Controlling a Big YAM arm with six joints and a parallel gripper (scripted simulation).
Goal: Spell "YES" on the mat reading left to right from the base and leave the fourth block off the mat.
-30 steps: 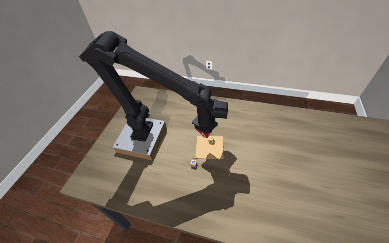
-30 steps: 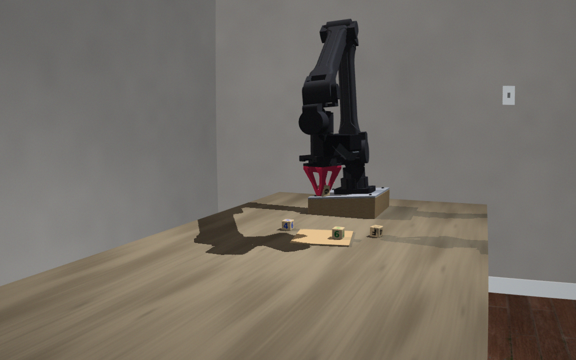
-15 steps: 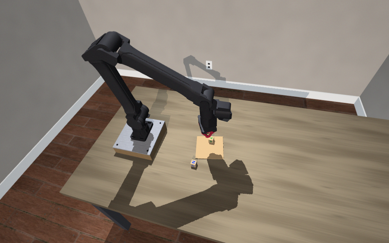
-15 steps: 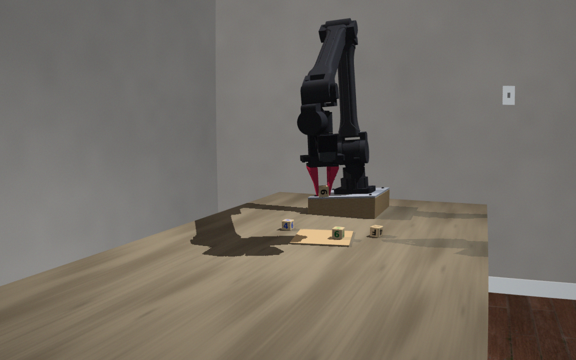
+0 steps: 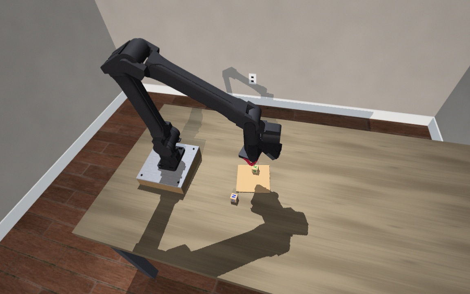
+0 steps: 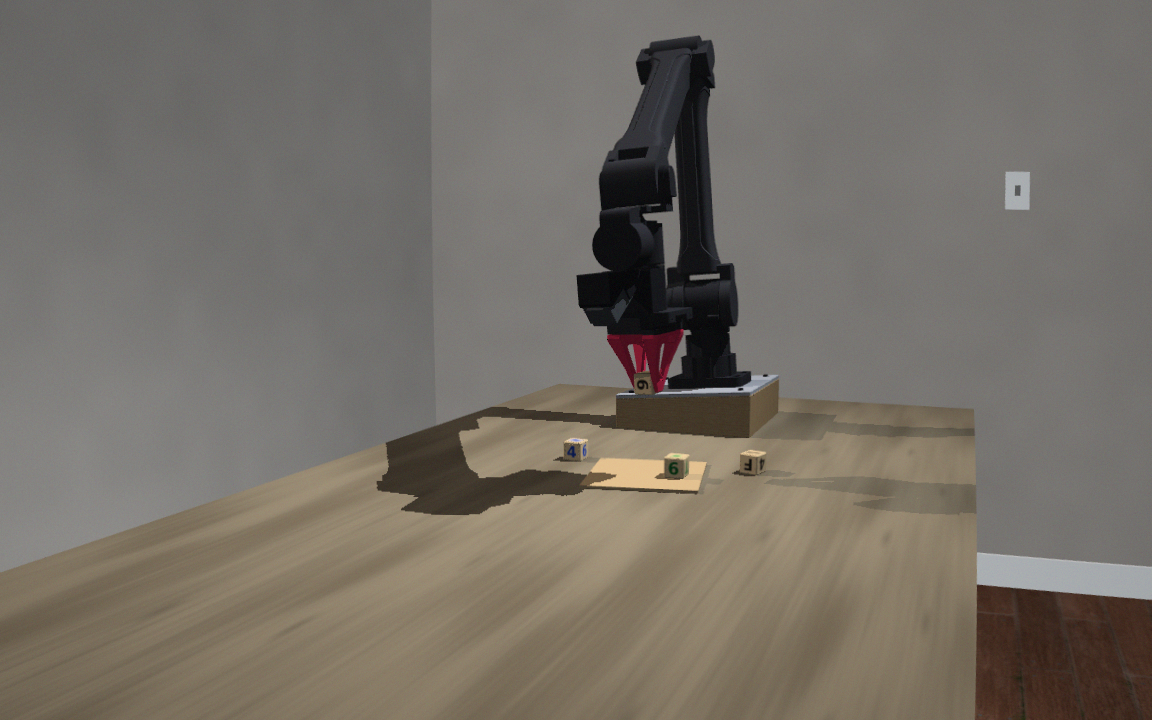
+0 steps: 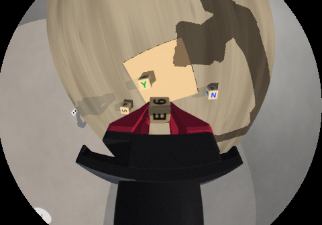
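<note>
Now: hand 110 mm above the tan mat.
</note>
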